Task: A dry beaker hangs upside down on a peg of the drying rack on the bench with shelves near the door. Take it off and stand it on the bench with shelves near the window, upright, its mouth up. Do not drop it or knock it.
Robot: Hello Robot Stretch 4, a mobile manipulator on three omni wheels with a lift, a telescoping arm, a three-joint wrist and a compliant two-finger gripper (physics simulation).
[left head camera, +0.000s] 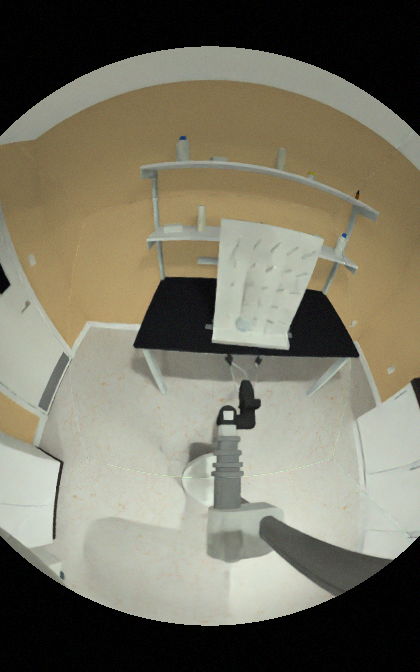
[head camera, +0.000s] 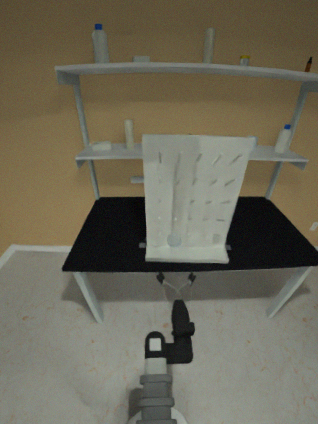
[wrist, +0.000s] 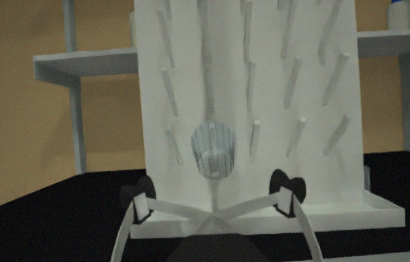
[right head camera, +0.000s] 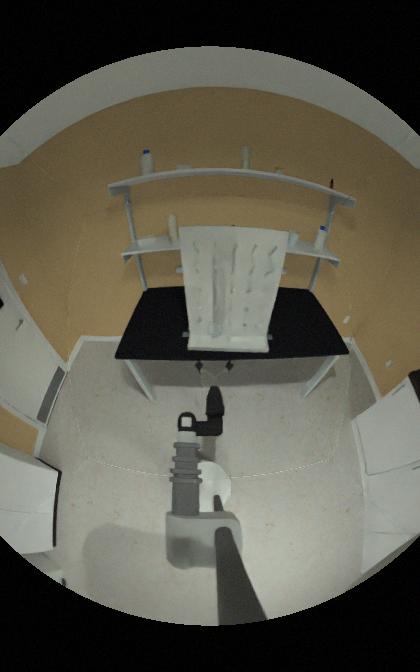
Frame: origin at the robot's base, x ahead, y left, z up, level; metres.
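Seen in the pictures: gripper, between the fingertips: [head camera: 175,272] [wrist: 212,187].
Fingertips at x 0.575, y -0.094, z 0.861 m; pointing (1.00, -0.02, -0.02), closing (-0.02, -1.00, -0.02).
Offsets run from my fingertips to a thing's top centre. "spot": to the spot under its first point. Level surfaces: height alone.
A clear beaker @(0.190 m ahead, 0.010 m right, 0.067 m up) [head camera: 174,240] [left head camera: 243,324] [right head camera: 214,329] [wrist: 213,150] hangs on a low peg of the white drying rack @(spot: 0.210 m ahead, 0.090 m right, 0.122 m down) [head camera: 186,254] [left head camera: 250,338] [right head camera: 227,344] [wrist: 270,223], left of the rack's middle. The rack stands on the black top of the bench with shelves @(0.126 m down) [head camera: 107,240] [left head camera: 170,320] [right head camera: 150,325] [wrist: 60,200]. My gripper [head camera: 176,278] [left head camera: 244,360] [right head camera: 214,366] [wrist: 212,187] is open and empty, in front of the bench's front edge. In the wrist view the beaker shows above and between the two fingertips, farther off. The bench near the window is not identifiable in these views.
Two shelves stand over the bench; bottles [head camera: 100,46] [head camera: 283,140] and small containers stand on them. The rack's base tray has a raised front lip. White cabinets [left head camera: 25,490] [right head camera: 390,430] stand at the left and right of the room. A door [left head camera: 25,330] is at the left.
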